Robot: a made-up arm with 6 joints. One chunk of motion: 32 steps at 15 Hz.
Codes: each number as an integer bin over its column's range. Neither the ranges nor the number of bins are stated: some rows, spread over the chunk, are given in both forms.
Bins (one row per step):
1: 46 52 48 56 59 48
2: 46 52 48 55 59 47
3: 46 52 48 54 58 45
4: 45 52 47 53 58 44
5: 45 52 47 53 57 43
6: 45 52 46 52 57 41
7: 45 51 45 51 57 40
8: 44 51 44 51 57 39
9: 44 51 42 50 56 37
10: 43 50 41 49 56 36
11: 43 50 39 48 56 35
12: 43 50 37 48 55 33
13: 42 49 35 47 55 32
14: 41 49 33 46 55 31
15: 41 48 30 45 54 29
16: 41 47 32 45 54 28
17: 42 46 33 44 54 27
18: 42 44 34 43 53 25
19: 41 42 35 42 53 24
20: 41 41 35 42 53 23
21: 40 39 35 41 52 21
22: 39 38 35 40 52 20
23: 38 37 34 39 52 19
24: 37 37 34 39 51 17
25: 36 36 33 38 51 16
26: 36 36 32 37 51 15
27: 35 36 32 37 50 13
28: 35 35 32 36 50 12
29: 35 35 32 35 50 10
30: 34 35 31 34 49 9
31: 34 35 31 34 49 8
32: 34 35 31 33 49 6
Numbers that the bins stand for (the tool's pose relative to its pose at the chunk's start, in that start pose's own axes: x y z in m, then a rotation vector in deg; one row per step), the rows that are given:
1: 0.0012 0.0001 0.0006 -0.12 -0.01 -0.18
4: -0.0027 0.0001 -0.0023 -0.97 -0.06 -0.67
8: -0.0067 -0.0039 -0.0111 -1.54 -0.11 -1.29
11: -0.0106 -0.0080 -0.0258 -2.40 -0.17 -1.78
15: -0.0185 -0.0161 -0.0521 -3.25 -0.27 -2.52
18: -0.0145 -0.0322 -0.0404 -3.82 -0.32 -3.02
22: -0.0264 -0.0565 -0.0375 -4.68 -0.37 -3.63
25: -0.0382 -0.0645 -0.0433 -5.25 -0.43 -4.13
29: -0.0421 -0.0686 -0.0463 -6.10 -0.48 -4.87
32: -0.0461 -0.0686 -0.0492 -6.67 -0.53 -5.36
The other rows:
2: 0.0012 0.0001 0.0006 -0.40 -0.01 -0.30
3: 0.0012 0.0001 0.0006 -0.69 -0.06 -0.55
5: -0.0027 0.0001 -0.0023 -0.97 -0.11 -0.80
6: -0.0027 0.0001 -0.0053 -1.26 -0.11 -1.04
7: -0.0027 -0.0039 -0.0082 -1.54 -0.11 -1.17
9: -0.0067 -0.0039 -0.0170 -1.83 -0.17 -1.54
10: -0.0106 -0.0080 -0.0199 -2.11 -0.17 -1.66
12: -0.0106 -0.0080 -0.0316 -2.40 -0.22 -2.03
13: -0.0145 -0.0120 -0.0375 -2.68 -0.22 -2.15
14: -0.0185 -0.0120 -0.0433 -2.97 -0.22 -2.28
16: -0.0185 -0.0201 -0.0463 -3.25 -0.27 -2.65
17: -0.0145 -0.0241 -0.0433 -3.54 -0.27 -2.77
19: -0.0185 -0.0403 -0.0375 -4.11 -0.32 -3.14
20: -0.0185 -0.0443 -0.0375 -4.11 -0.32 -3.26
21: -0.0224 -0.0524 -0.0375 -4.39 -0.37 -3.51
23: -0.0303 -0.0605 -0.0404 -4.96 -0.37 -3.76
24: -0.0342 -0.0605 -0.0404 -4.96 -0.43 -4.00
26: -0.0382 -0.0645 -0.0463 -5.53 -0.43 -4.25
27: -0.0421 -0.0645 -0.0463 -5.53 -0.48 -4.50
28: -0.0421 -0.0686 -0.0463 -5.82 -0.48 -4.62
30: -0.0461 -0.0686 -0.0492 -6.39 -0.53 -4.99
31: -0.0461 -0.0686 -0.0492 -6.39 -0.53 -5.11

